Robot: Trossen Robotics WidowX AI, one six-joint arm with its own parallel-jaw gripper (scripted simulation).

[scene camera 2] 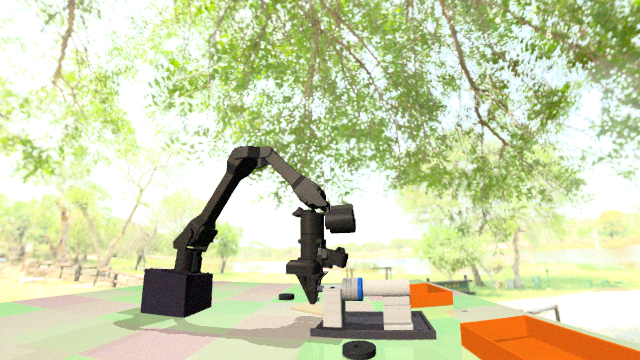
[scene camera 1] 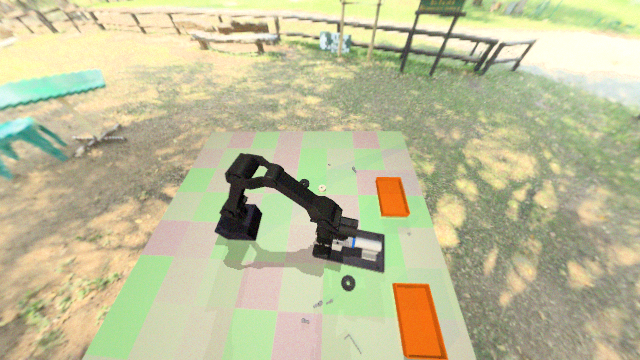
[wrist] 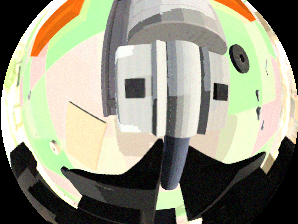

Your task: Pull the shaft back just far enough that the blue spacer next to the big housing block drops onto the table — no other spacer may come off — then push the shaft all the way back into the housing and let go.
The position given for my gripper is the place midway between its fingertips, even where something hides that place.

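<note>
There's a grey shaft being carried by my gripper (scene camera 2: 313, 303), and you'd find that same gripper (wrist: 167, 142) in the wrist view too.
</note>
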